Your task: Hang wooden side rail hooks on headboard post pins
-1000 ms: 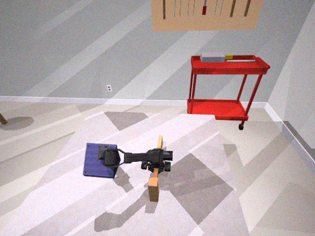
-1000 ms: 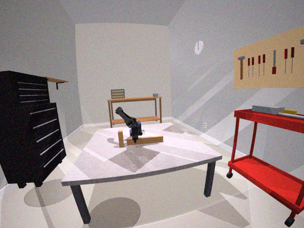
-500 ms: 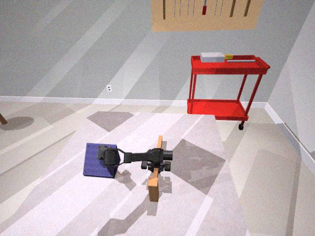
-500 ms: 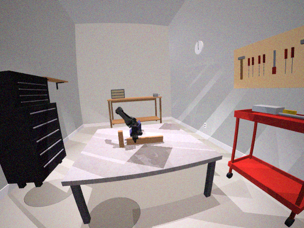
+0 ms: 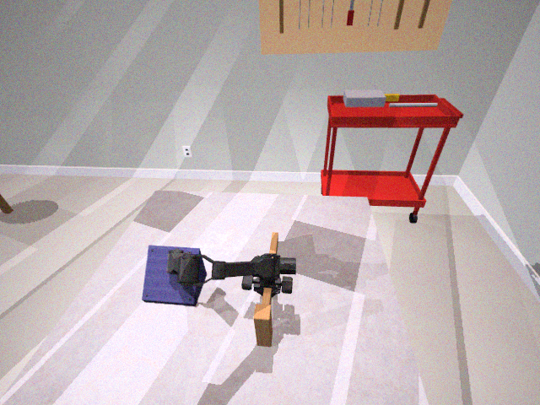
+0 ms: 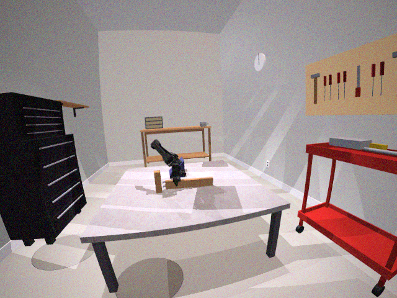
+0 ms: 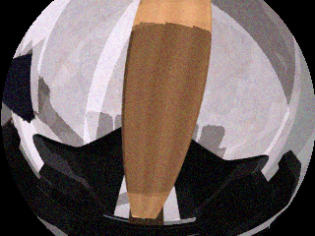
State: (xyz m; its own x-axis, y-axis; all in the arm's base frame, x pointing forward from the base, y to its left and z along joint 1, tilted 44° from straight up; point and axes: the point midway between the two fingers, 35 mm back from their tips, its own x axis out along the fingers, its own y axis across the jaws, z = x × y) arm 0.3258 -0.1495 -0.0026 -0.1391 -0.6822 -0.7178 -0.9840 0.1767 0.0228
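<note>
My gripper tip is 150 mm to the left of the headboard post, 50 mm below it and 10 mm past it.
</note>
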